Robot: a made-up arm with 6 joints. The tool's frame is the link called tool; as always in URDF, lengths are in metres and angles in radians. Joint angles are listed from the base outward. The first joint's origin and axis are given. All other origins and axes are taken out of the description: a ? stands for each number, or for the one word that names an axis. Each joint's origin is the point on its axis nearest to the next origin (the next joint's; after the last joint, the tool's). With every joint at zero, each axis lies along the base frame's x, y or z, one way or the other. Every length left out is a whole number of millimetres.
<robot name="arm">
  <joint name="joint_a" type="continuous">
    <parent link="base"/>
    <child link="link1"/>
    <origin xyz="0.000 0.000 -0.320" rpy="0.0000 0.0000 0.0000"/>
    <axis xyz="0 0 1"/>
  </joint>
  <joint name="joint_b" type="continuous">
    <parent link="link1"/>
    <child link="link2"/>
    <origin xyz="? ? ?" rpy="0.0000 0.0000 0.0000"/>
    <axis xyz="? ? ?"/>
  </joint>
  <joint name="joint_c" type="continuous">
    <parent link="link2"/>
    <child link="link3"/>
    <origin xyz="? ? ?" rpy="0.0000 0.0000 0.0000"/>
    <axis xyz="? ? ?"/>
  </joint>
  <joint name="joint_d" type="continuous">
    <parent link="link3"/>
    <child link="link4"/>
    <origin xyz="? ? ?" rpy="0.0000 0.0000 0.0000"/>
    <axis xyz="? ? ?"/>
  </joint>
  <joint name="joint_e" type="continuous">
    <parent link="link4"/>
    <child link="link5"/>
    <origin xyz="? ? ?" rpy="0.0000 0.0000 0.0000"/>
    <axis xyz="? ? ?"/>
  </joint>
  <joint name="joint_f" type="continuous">
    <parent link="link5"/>
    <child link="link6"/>
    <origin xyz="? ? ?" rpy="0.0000 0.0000 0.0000"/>
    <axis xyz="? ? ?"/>
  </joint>
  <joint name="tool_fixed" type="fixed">
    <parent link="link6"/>
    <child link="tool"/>
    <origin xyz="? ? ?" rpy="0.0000 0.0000 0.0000"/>
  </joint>
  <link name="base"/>
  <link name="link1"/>
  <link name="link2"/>
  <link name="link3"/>
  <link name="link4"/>
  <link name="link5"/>
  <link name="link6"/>
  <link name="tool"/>
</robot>
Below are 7 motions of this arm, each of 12 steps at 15 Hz.
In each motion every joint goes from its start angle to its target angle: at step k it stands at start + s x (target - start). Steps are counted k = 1, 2, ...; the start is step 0. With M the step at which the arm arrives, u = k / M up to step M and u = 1 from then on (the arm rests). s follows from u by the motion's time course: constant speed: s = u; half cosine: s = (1 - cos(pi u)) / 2; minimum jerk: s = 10 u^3 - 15 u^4 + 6 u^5.
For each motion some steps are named. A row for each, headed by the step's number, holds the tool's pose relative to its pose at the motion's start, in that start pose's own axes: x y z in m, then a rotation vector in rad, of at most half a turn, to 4 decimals.
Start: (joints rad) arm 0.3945 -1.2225 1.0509 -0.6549 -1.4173 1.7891
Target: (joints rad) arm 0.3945 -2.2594 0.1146 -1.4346 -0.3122 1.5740
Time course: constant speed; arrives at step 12
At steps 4, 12:
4: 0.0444 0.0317 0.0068 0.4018 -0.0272 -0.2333
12: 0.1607 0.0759 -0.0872 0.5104 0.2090 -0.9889

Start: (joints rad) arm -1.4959 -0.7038 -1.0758 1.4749 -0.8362 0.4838
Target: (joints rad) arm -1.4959 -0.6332 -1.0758 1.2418 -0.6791 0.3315
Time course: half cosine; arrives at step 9
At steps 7, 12:
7: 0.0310 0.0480 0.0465 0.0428 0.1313 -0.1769
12: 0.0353 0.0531 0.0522 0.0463 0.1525 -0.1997

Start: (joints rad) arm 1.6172 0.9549 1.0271 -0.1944 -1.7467 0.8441
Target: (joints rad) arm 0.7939 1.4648 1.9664 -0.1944 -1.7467 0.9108
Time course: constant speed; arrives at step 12
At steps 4, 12:
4: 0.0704 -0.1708 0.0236 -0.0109 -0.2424 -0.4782
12: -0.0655 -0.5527 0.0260 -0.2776 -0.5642 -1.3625

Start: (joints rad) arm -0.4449 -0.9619 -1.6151 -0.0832 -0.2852 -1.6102
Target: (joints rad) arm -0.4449 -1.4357 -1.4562 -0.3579 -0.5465 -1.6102
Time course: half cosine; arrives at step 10
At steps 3, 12:
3: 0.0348 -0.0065 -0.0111 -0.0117 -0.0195 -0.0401
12: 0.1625 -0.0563 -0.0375 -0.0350 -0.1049 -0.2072

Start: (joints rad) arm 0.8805 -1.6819 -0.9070 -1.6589 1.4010 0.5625
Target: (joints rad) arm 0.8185 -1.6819 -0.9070 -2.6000 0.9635 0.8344
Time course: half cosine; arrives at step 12
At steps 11, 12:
11: -0.1090 -0.1016 0.0011 -0.5581 0.4917 0.0455
12: -0.1101 -0.1024 0.0020 -0.5667 0.5021 0.0421

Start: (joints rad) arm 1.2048 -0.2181 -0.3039 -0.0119 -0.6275 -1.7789
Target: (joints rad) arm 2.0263 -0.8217 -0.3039 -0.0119 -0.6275 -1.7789
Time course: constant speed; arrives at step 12
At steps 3, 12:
3: 0.0809 -0.0343 0.1410 0.1356 -0.1771 -0.1230
12: 0.0455 -0.2566 0.5925 0.6647 -0.6733 -0.3510

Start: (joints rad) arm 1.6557 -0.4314 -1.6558 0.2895 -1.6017 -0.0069
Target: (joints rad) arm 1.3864 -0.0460 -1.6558 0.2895 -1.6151 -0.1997
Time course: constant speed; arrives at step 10
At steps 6, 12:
6: 0.0488 0.1050 0.1050 0.1211 0.0732 -0.1261
12: 0.1024 0.1614 0.1788 0.1989 0.1132 -0.2186

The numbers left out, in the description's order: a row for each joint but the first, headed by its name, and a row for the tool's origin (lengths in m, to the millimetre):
joint_b: xyz 0.390 0.010 0.000, axis -1 0 0
joint_c: xyz 0.000 0.040 -0.140, axis 0 0 -1
joint_d: xyz 0.070 0.120 0.000, axis 0 -1 0
joint_e: xyz -0.100 0.000 -0.140, axis 0 0 -1
joint_f: xyz -0.050 0.050 0.000, axis 1 0 0
tool: xyz 0.000 0.350 -0.030

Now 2 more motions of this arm.
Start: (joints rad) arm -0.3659 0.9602 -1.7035 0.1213 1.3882 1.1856
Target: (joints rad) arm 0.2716 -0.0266 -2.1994 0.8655 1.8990 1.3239
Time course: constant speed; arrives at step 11
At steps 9, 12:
9: 0.0354 0.0482 0.1677 1.2957 0.6026 0.3305
12: 0.0769 0.0555 0.1548 1.4990 0.8766 0.2682

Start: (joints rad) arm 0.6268 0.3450 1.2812 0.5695 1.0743 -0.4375
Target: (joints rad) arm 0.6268 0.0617 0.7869 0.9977 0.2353 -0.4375
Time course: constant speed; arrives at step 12
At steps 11, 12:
11: -0.3873 -0.2640 0.1198 0.4294 -0.2917 0.9580
12: -0.4069 -0.2967 0.1292 0.4839 -0.3220 1.0264

